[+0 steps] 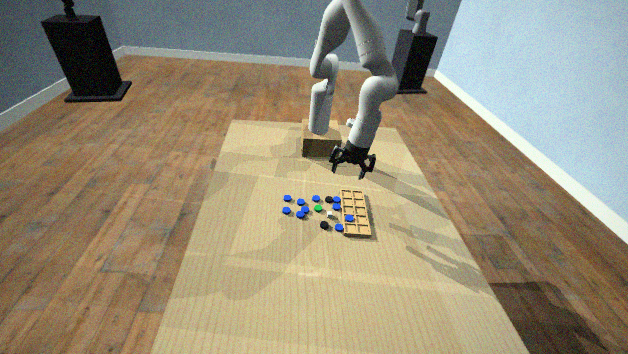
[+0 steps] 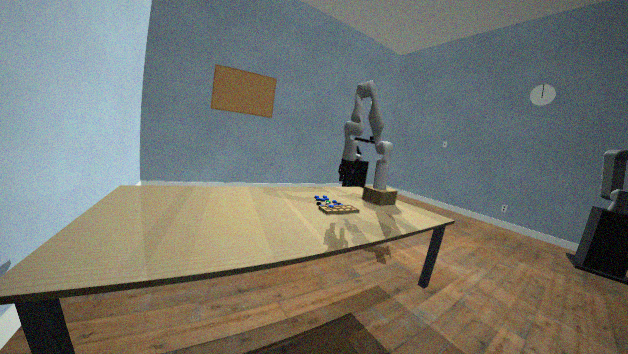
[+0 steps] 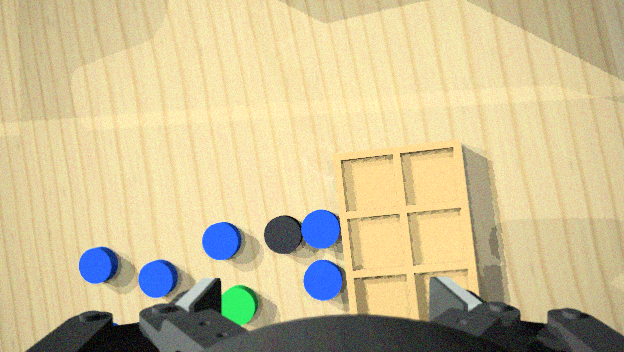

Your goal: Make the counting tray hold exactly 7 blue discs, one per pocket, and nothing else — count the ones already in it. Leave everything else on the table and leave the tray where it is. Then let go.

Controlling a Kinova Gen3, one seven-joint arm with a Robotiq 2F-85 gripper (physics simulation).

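The wooden counting tray (image 1: 367,214) (image 2: 340,212) (image 3: 405,212) has two columns of pockets. One blue disc (image 1: 349,218) sits in its left column, in the fourth pocket from the back; the other pockets look empty. Three blue discs, the back one (image 1: 336,199) (image 3: 320,229), the one in front of it (image 1: 336,206) (image 3: 323,280) and a front one (image 1: 339,227), lie on the table close along the tray's left side. Several more blue discs lie farther left, among them one (image 1: 316,198) (image 3: 221,241) behind the green disc. My gripper (image 1: 348,174) (image 3: 325,301) is open and empty, above the table behind the tray.
A green disc (image 1: 318,208) (image 3: 240,305), a white cube (image 1: 329,214) and two black discs, one at the back (image 1: 328,199) (image 3: 283,234) touching a blue disc and one in front (image 1: 324,225), lie left of the tray. The arm's wooden base block (image 1: 321,146) (image 2: 380,196) stands at the back.
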